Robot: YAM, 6 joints.
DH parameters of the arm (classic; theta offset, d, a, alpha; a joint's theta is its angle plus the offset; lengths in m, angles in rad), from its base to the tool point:
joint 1: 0 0.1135 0.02 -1.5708
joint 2: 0 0 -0.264 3.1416
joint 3: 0.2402 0 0.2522 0
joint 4: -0.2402 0 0.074 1.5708
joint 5: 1.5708 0 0 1.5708
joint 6: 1.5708 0.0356 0 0
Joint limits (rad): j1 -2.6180..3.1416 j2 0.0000..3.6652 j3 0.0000..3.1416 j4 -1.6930..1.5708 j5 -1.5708..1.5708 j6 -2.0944..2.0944
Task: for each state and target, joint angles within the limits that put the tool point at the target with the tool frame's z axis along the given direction. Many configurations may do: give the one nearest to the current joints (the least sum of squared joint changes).
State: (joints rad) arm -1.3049 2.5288 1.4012 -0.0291 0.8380 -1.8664
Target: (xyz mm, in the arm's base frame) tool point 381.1 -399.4 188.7 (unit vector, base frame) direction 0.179 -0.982 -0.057
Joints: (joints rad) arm -0.7715 2.4038 1.7766 0.5572 0.6179 -1.8664
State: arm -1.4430 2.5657 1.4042 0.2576 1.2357 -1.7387
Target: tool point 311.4 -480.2 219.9 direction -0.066 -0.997 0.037
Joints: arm -0.9564 2.4671 1.9733 0.5415 0.6800 -1.7387
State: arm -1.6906 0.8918 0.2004 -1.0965 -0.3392 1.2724
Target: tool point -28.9 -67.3 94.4 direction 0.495 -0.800 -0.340
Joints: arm -2.4460 0.5244 0.0019 -0.6763 -1.1973 1.2724
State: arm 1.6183 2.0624 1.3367 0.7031 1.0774 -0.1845
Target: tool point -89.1 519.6 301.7 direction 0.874 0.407 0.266
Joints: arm 1.8044 2.4746 2.0573 1.3589 1.2356 -0.1845
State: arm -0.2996 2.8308 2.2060 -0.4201 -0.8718 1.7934
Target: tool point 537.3 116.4 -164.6 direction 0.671 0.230 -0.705
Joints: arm 0.2077 3.2775 2.3247 0.1666 -0.0868 1.7934
